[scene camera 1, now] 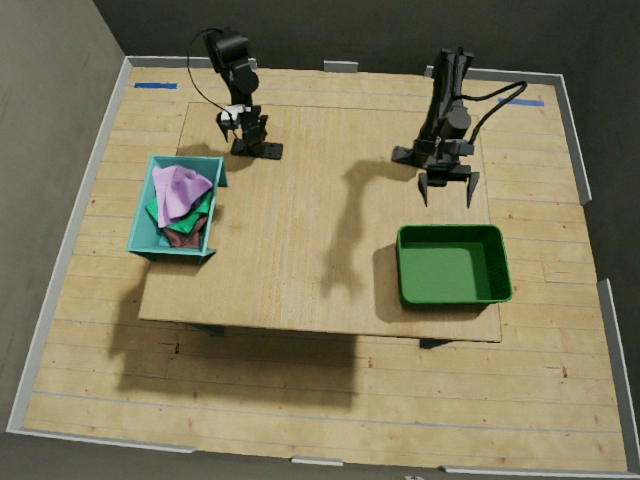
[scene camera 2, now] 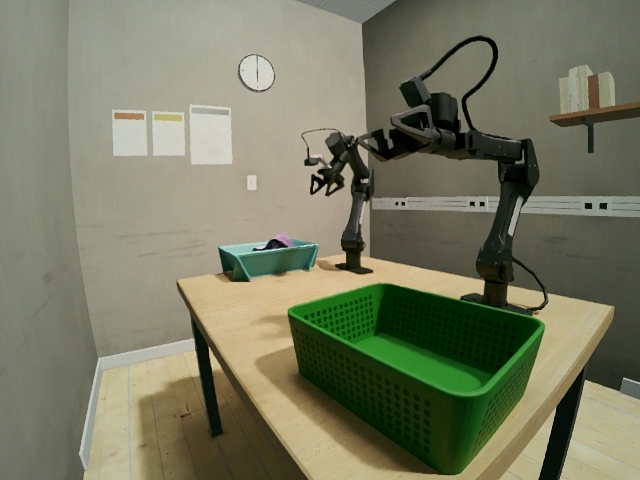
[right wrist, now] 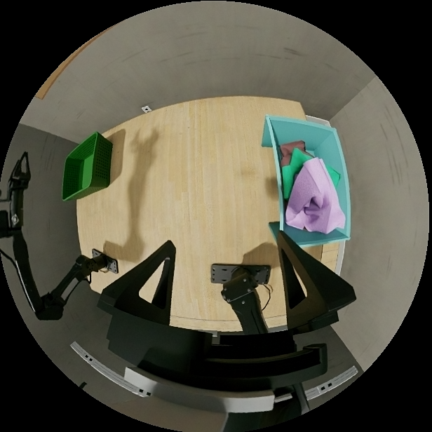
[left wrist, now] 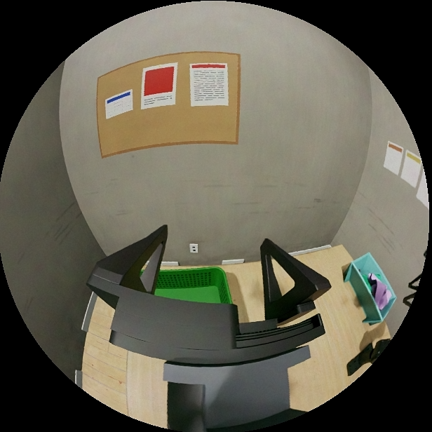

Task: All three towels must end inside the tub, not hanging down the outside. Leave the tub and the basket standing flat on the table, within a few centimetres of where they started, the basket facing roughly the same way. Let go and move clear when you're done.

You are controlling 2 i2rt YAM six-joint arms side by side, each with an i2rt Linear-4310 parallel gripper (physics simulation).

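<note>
The teal tub [scene camera 1: 175,252] [scene camera 2: 273,262] [right wrist: 307,129] stands on the table at the left of scene camera 1. A purple towel [scene camera 1: 178,190] [scene camera 2: 282,239] [right wrist: 315,197] lies on top inside it, over a green towel [scene camera 1: 192,220] [right wrist: 295,168] and a brown towel [scene camera 1: 183,239] [right wrist: 292,150]. No towel shows hanging down its visible outside. The green basket [scene camera 1: 439,273] [scene camera 2: 361,382] [left wrist: 192,293] stands at the right, empty. My right gripper [scene camera 1: 245,138] [scene camera 2: 320,193] [right wrist: 222,240] is open and empty, above and clear of the tub. My left gripper [scene camera 1: 447,206] [left wrist: 217,236] is open and empty, raised behind the basket.
The wooden table [scene camera 1: 289,232] [scene camera 2: 248,304] carries both arm bases along its back edge. The basket stands near the table's front right corner in scene camera 1. The tub stands close to the left table edge. Grey walls surround the table.
</note>
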